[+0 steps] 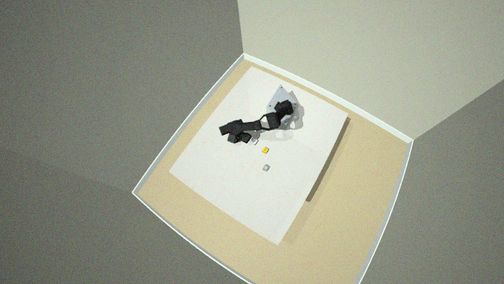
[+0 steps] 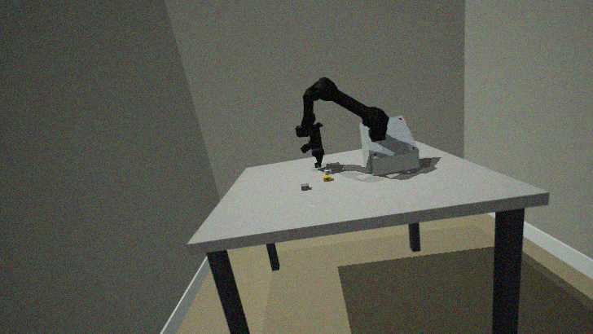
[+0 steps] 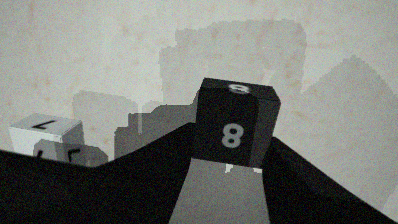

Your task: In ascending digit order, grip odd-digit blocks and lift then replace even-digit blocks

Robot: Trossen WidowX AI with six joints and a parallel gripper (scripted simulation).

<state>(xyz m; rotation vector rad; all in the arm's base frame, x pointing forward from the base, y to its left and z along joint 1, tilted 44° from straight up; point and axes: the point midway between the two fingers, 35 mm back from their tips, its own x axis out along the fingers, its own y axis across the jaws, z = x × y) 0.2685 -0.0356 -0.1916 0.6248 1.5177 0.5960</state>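
The white block lies 30 mm behind my gripper tip, 110 mm to the left of it and 10 mm below it. From my gripper tip the other things lie so: black block (10 mm ahead); grey block (90 mm ahead, 270 mm to the left, 10 mm below); yellow block (20 mm behind, 200 mm to the left, 10 mm below).
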